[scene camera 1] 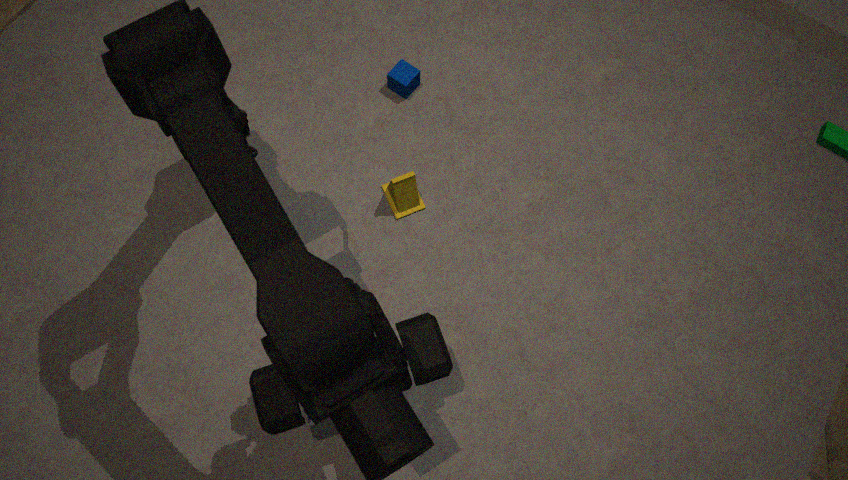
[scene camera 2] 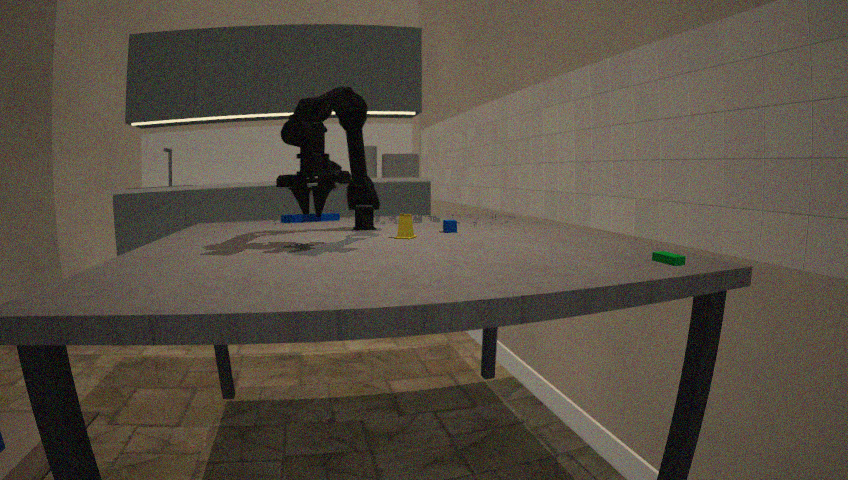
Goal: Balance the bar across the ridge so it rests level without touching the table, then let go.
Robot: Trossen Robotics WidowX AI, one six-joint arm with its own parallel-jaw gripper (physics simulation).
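Frame: origin at the arm's base, x ahead, y left, z up, level; millimetres.
Where they show: gripper, between the fingertips: [scene camera 2: 312,217]; arm's base, origin of its link: [scene camera 2: 364,229].
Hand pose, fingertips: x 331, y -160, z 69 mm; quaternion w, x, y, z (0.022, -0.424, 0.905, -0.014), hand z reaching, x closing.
Observation:
Each offset is from my fingertips to the top centre of the thing. "spot": to the spot under its first point. Level surfaces: height alone.
The blue bar @[spot: 76 mm ahead, 42 mm right, 5 mm up] [scene camera 2: 293,218] is held above the table, roughly level, in the scene camera 2 view. My gripper [scene camera 2: 313,214] is shut on its middle part, with the fingers pointing down. In the scene camera 1 view the dark arm and gripper body hide the bar and the fingertips. The yellow ridge @[95 mm back, 239 mm left, 12 mm down] [scene camera 1: 406,193] [scene camera 2: 405,227] stands upright on the table @[69 mm down] [scene camera 1: 595,267] [scene camera 2: 416,273], with a wider base and a narrow top. The bar and gripper are apart from the ridge, to its left in the scene camera 2 view.
A small blue cube @[187 mm back, 387 mm left, 36 mm down] [scene camera 1: 404,78] [scene camera 2: 449,226] sits on the table beyond the ridge from the gripper in the scene camera 1 view. A green block @[409 mm ahead, 660 mm left, 53 mm down] [scene camera 1: 834,139] [scene camera 2: 668,258] lies far to the right, near the table's right edge in the scene camera 2 view.

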